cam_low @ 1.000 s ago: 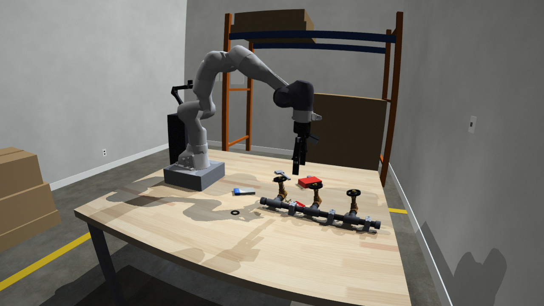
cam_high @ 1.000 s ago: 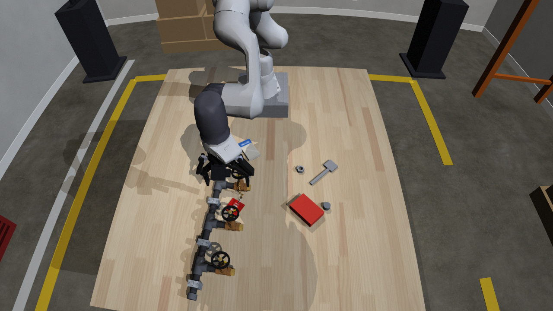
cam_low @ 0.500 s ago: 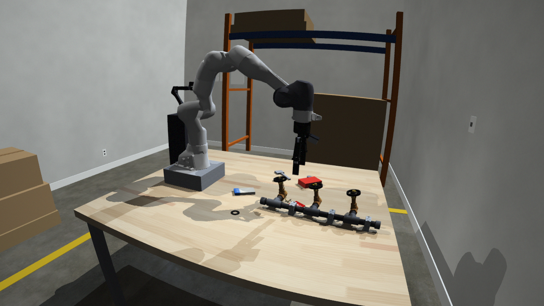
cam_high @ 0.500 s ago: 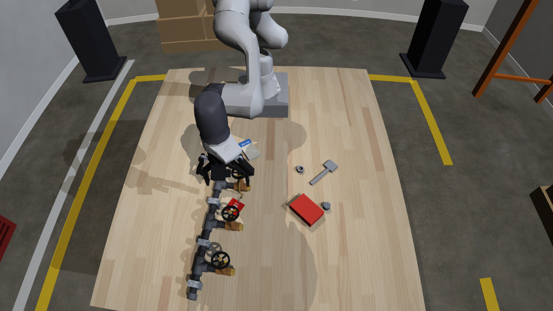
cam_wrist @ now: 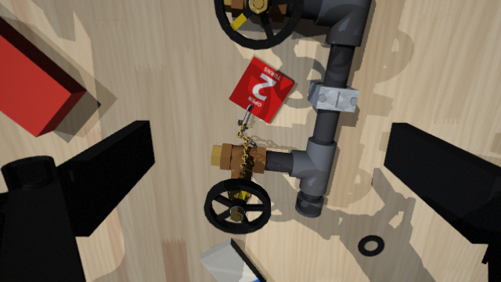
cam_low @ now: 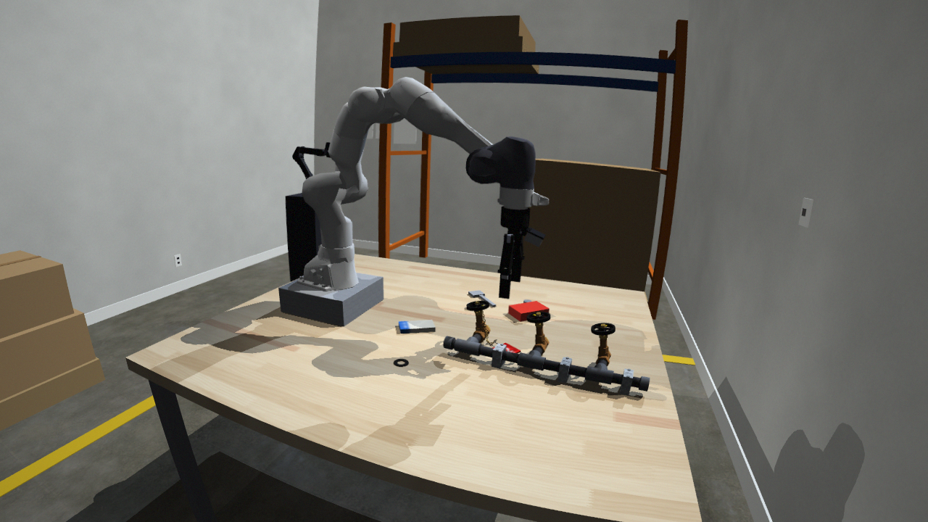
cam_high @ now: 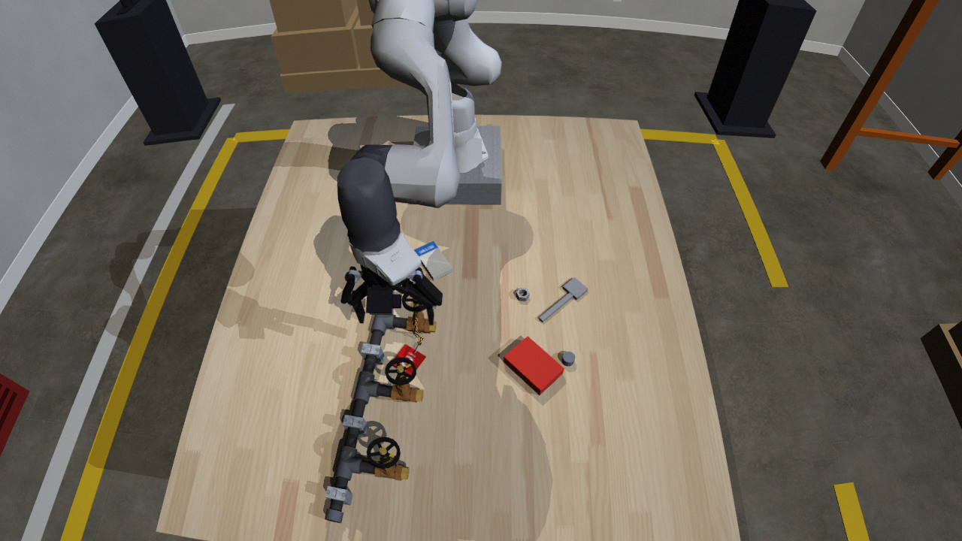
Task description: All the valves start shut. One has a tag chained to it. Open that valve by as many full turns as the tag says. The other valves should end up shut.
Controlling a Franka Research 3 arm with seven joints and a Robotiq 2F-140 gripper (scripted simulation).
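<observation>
My gripper is now 200 mm above the red tag, 10 mm to the right of it and 10 mm past it. The rest, counted from my hand: blue-and-white box 290 mm behind, 190 mm below, 60 mm to the left; black washer 250 mm behind, 200 mm below, 170 mm to the right; red block 300 mm to the left, 190 mm below, 30 mm ahead.
</observation>
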